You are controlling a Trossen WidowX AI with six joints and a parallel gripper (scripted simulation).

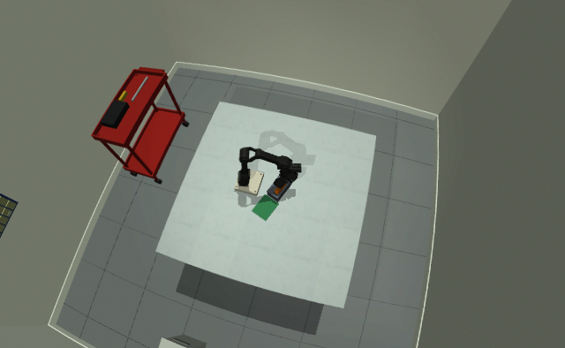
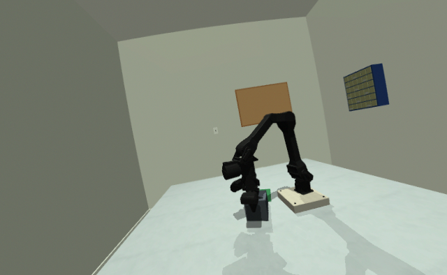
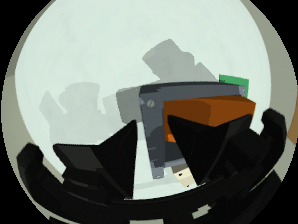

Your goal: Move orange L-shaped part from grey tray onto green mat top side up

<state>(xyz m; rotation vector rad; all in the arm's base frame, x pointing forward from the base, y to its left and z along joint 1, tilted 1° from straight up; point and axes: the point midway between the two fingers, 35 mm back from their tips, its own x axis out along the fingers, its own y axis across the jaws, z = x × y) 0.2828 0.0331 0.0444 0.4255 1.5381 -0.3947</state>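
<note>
Right now my gripper tip is 40 mm to the left of the orange L-shaped part and 30 mm past it. Round my gripper tip: green mat: 190 mm to the right, 120 mm behind, 60 mm below.
</note>
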